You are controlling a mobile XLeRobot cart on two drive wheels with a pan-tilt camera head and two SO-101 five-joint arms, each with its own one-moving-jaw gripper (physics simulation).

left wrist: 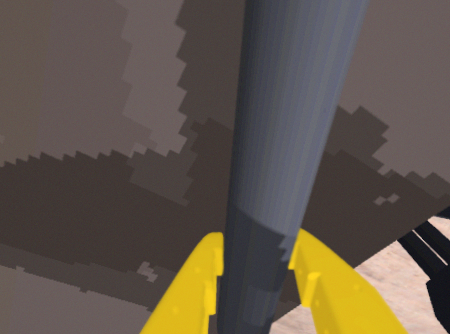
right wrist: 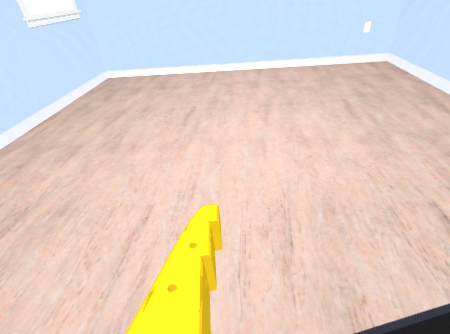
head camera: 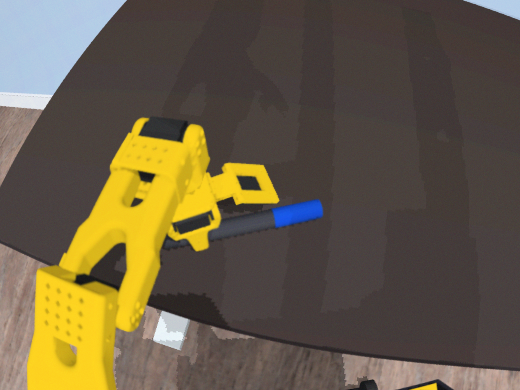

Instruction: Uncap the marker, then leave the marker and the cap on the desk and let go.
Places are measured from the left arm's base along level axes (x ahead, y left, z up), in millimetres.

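Pixels of known places: left end effector, tool point: [left wrist: 222, 247] [head camera: 194, 227]; right end effector, tool point: [right wrist: 220, 220].
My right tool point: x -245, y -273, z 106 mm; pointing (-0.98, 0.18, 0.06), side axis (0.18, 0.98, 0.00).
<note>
Behind a point stands the place of what it marks.
The dark grey marker [head camera: 245, 224] {y -138, x 265, z -15 mm} [left wrist: 295, 100] points toward the right of the head view, its near end partly hidden by the left arm. The blue cap [head camera: 298, 213] {y -191, x 274, z -18 mm} sits on its far end, in line with the body; it does not show in the left wrist view. My left gripper [left wrist: 258, 247] {y -86, x 270, z -24 mm} is shut on the marker's grey body, one jaw on each side. The height of the marker above the desk [head camera: 350, 175] {y -263, x 337, z -55 mm} is hard to tell. My right gripper is fully open, with one notched jaw in view over the floor, away from the marker.
The desk's curved near edge runs below the marker in the head view. A white block [head camera: 171, 330] shows past that edge. A black and yellow part [head camera: 425, 386] shows at the bottom right. Black parts [left wrist: 440, 290] lie at the right of the left wrist view.
</note>
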